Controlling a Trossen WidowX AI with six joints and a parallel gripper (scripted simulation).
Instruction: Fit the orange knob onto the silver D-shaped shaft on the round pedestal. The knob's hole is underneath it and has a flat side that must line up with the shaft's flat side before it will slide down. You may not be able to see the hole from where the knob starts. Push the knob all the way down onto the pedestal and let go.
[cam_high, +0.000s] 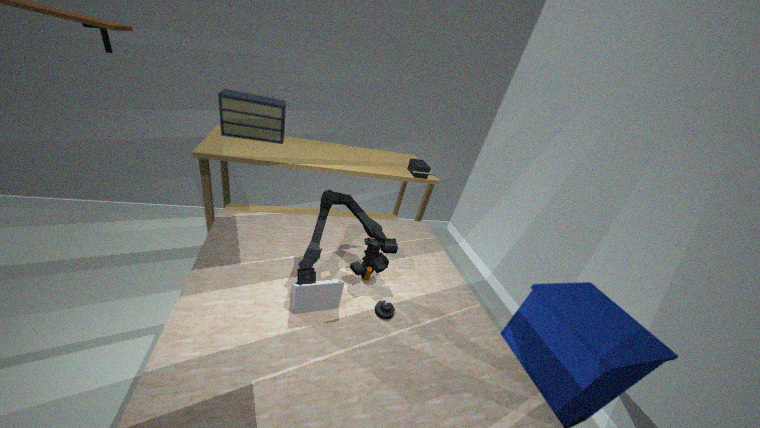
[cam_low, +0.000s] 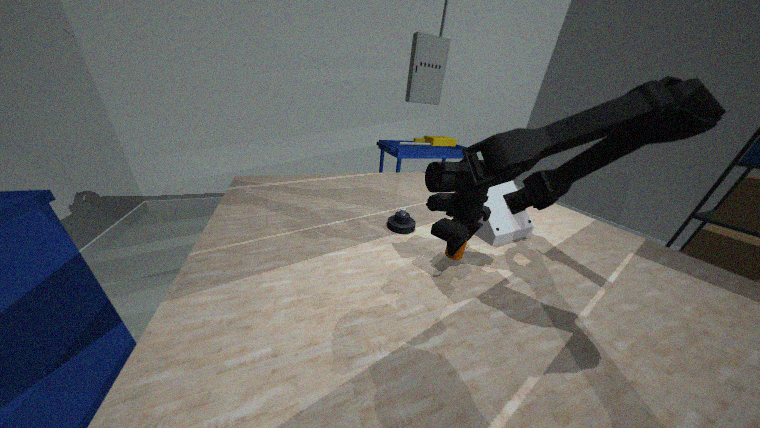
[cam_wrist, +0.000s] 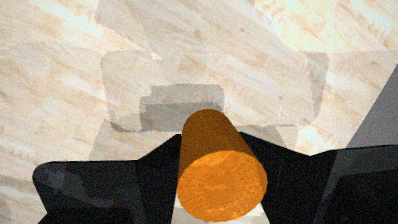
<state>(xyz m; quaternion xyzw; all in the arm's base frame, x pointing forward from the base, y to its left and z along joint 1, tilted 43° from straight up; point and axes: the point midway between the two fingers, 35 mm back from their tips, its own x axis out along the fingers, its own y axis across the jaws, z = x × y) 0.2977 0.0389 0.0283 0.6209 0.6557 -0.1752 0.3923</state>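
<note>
The pedestal lies 19 cm to the right of my gripper tip and 2 cm ahead of it. The rest, counted from my gripper tip: orange knob: 3 cm above.
</note>
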